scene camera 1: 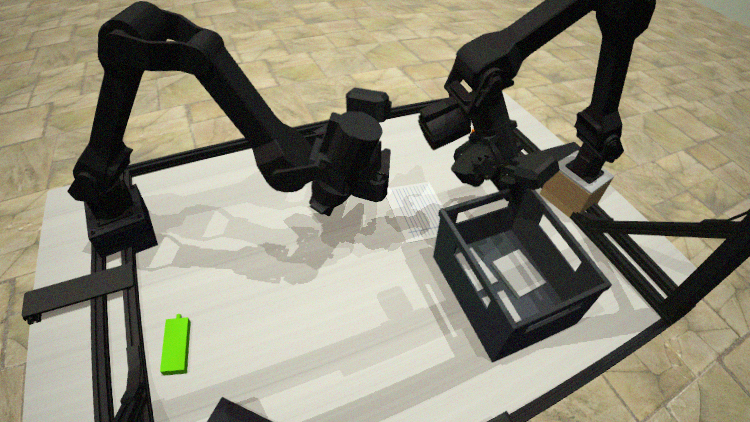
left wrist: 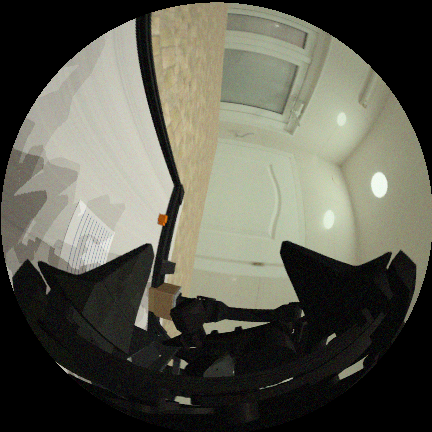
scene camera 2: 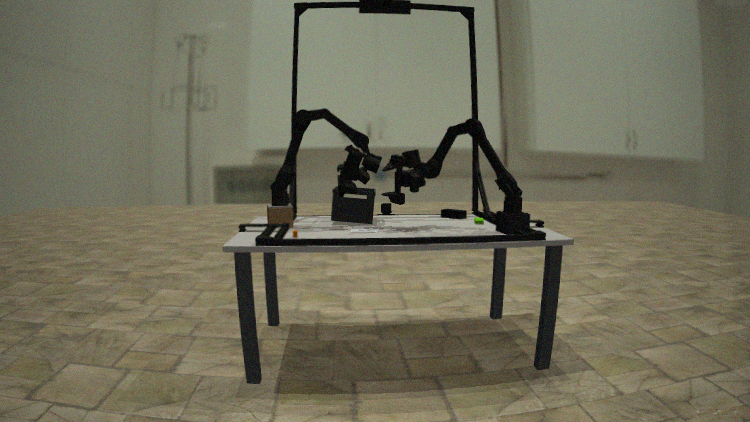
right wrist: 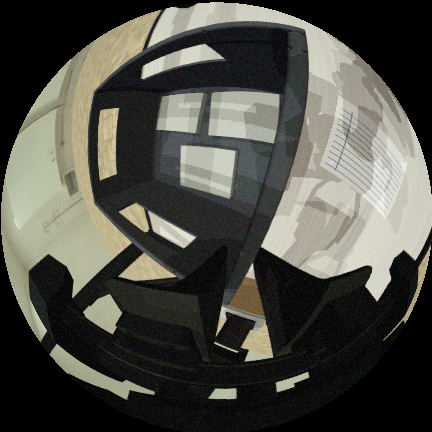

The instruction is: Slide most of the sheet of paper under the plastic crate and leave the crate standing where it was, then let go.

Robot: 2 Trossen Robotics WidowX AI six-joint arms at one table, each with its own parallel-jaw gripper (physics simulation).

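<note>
The dark plastic crate (scene camera 1: 464, 293) (scene camera 2: 352, 212) (right wrist: 295, 100) looks slightly tilted in scene camera 2, its bottom edge sloping down to the right. The lined white sheet of paper (scene camera 1: 416, 207) (left wrist: 92, 240) (right wrist: 367, 155) lies flat beside the crate, at its upper left in scene camera 1; no overlap with the crate shows. My right gripper (scene camera 2: 347, 187) (right wrist: 239, 251) is shut on the rim of the crate's wall that faces the paper, near one end. My left gripper (scene camera 2: 388, 182) (left wrist: 217, 249) is open and empty, above the table beside the paper.
A green block (scene camera 1: 175, 346) (scene camera 2: 478, 220) lies at the lower left in scene camera 1. A small orange block (scene camera 2: 295, 233) (left wrist: 162, 219) is near the table rail. A brown block (scene camera 1: 571, 194) (scene camera 2: 280, 215) is under the right arm's base. A black object (scene camera 1: 230, 412) shows at the bottom edge.
</note>
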